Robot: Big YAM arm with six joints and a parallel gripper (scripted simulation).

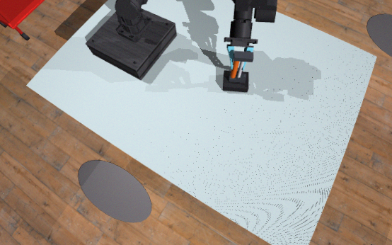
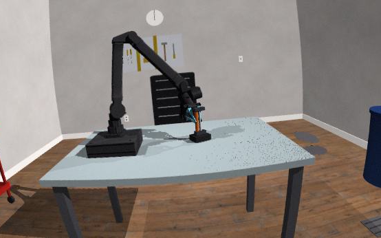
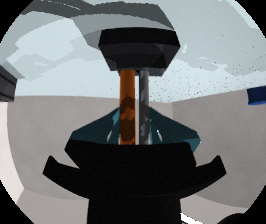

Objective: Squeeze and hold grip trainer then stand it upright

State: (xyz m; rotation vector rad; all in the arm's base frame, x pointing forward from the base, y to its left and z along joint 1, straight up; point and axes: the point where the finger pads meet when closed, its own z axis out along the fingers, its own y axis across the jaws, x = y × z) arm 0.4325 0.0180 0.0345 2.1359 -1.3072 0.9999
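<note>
Right now the thin grey bar is 10 mm ahead of my hand. The rest, counted from my hand: grip trainer 10 mm below, 10 mm ahead.
</note>
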